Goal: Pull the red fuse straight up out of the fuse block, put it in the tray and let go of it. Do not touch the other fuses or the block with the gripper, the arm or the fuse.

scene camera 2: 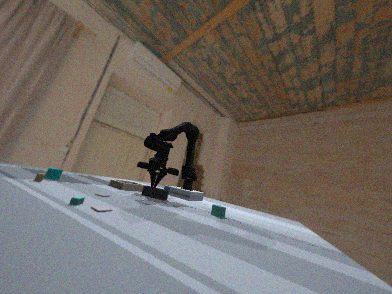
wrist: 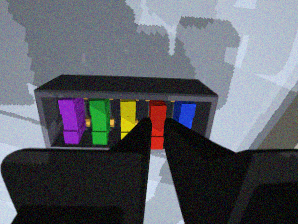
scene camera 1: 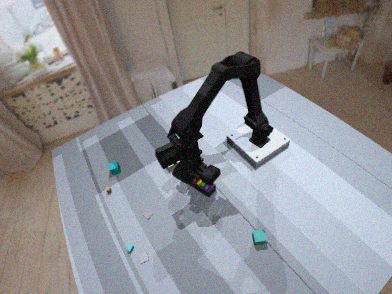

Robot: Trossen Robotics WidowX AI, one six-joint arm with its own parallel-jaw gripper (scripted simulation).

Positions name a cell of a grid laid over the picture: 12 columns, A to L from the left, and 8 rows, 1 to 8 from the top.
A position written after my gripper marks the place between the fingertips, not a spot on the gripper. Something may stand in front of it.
Observation:
I see my gripper (scene camera 1: G5).
My gripper shows as well in the wrist view (wrist: G5).

